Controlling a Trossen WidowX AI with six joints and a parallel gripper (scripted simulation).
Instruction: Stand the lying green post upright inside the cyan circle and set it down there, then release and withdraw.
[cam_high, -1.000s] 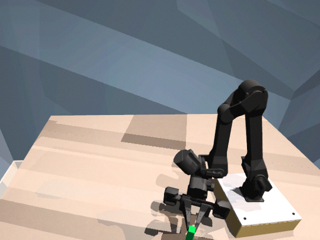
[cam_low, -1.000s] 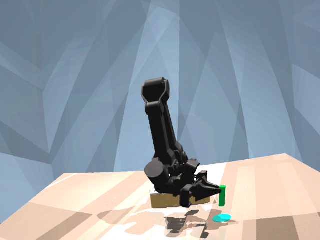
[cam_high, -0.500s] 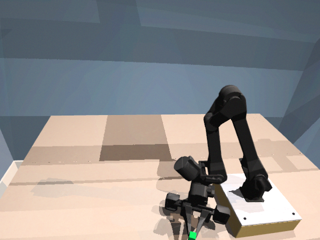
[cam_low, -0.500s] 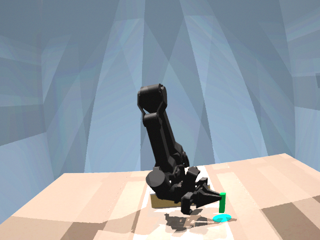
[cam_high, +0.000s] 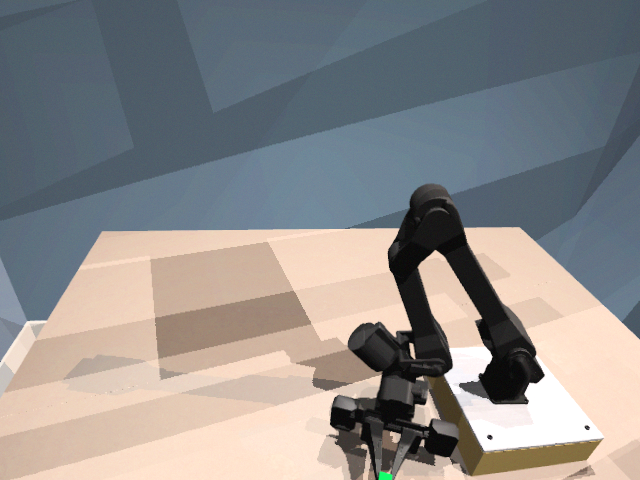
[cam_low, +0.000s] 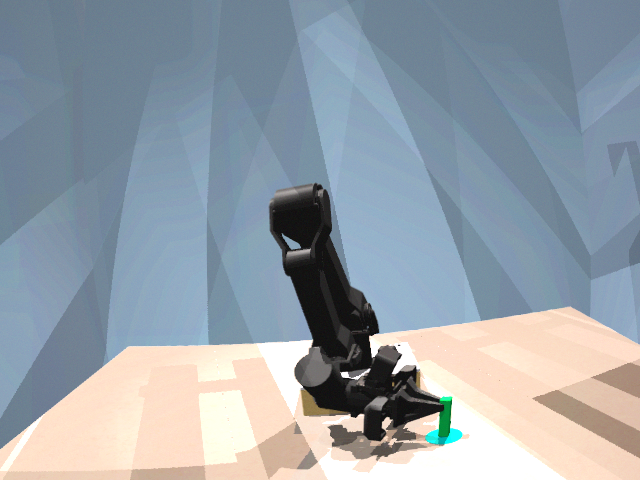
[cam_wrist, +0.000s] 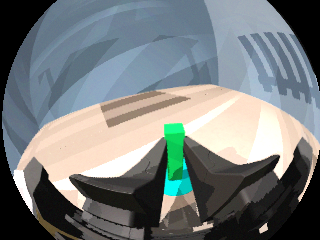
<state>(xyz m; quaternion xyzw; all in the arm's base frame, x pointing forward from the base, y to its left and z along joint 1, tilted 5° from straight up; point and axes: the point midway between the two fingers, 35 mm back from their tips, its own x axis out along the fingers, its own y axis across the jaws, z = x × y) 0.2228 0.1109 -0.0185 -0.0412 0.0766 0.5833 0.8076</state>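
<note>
The green post lies 2 cm below my gripper tip. The rest, counted from my gripper tip: cyan circle 6 cm below.
</note>
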